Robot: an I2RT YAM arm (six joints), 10 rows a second.
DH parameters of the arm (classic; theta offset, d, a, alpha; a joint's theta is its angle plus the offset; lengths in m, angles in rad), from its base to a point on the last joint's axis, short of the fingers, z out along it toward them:
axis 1: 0 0.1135 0.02 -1.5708
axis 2: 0 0 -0.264 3.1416
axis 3: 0.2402 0 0.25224 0
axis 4: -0.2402 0 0.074 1.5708
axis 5: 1.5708 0 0 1.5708
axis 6: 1.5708 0.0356 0 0
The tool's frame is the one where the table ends.
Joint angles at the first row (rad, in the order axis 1, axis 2, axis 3, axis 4, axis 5, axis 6):
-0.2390 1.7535 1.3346 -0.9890 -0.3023 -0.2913
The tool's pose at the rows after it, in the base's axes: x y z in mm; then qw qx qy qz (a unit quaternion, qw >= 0):
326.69 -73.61 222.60 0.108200 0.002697 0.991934 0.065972
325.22 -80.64 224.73 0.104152 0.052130 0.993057 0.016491
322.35 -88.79 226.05 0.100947 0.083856 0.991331 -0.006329
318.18 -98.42 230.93 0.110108 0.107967 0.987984 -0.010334
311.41 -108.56 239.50 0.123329 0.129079 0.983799 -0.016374
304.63 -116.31 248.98 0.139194 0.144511 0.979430 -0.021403
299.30 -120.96 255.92 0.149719 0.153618 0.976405 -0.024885
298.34 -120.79 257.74 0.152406 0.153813 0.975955 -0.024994
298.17 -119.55 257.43 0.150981 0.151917 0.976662 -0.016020
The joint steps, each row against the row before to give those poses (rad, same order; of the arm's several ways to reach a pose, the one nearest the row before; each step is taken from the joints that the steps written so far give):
-0.0015 -0.0050 0.0003 0.0134 0.1236 0.0725
-0.0103 -0.0076 0.0001 0.0091 0.1057 0.0802
-0.0206 -0.0046 0.0000 -0.0019 0.0480 0.0384
-0.0309 -0.0153 0.0000 0.0042 0.0031 0.0180
-0.0351 -0.0274 0.0000 0.0008 0.0034 0.0080
-0.0294 -0.0306 0.0000 0.0026 -0.0004 0.0031
-0.0194 -0.0229 0.0000 -0.0007 -0.0007 0.0000
-0.0008 -0.0061 0.0000 -0.0008 -0.0012 0.0000
0.0015 0.0004 0.0000 -0.0065 -0.0168 0.0000

